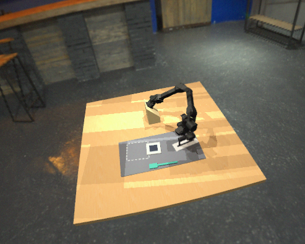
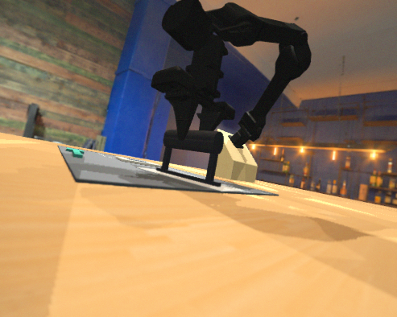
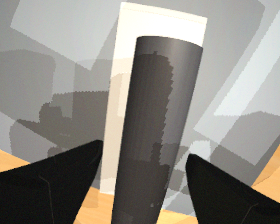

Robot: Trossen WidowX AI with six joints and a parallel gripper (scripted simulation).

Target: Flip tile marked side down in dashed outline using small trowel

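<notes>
Now: gripper tip 30 mm above the trowel and 20 mm to the left of it. Also, from my gripper tip: grey mat 220 mm to the right, 80 mm below, 20 mm behind; tile 260 mm to the right, 60 mm below, 50 mm behind; teal flat tool 260 mm to the right, 120 mm ahead, 60 mm below.
</notes>
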